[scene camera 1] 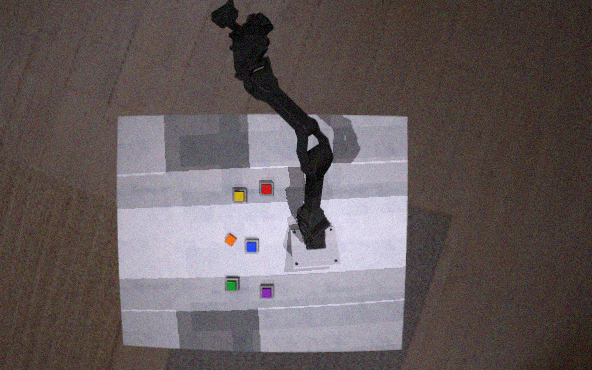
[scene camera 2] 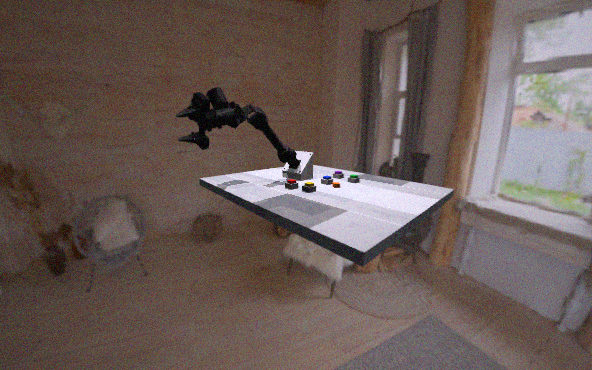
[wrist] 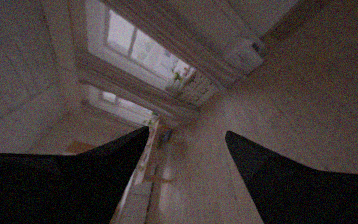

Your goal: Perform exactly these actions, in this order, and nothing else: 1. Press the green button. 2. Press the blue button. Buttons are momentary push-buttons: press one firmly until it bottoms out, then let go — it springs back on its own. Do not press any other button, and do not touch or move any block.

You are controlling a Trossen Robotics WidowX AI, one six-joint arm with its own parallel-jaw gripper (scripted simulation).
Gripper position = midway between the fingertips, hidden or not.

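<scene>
The gripper (scene camera 2: 177, 128) is open and holds nothing; the wrist view includes the gripper (wrist: 187, 132) too.
</scene>
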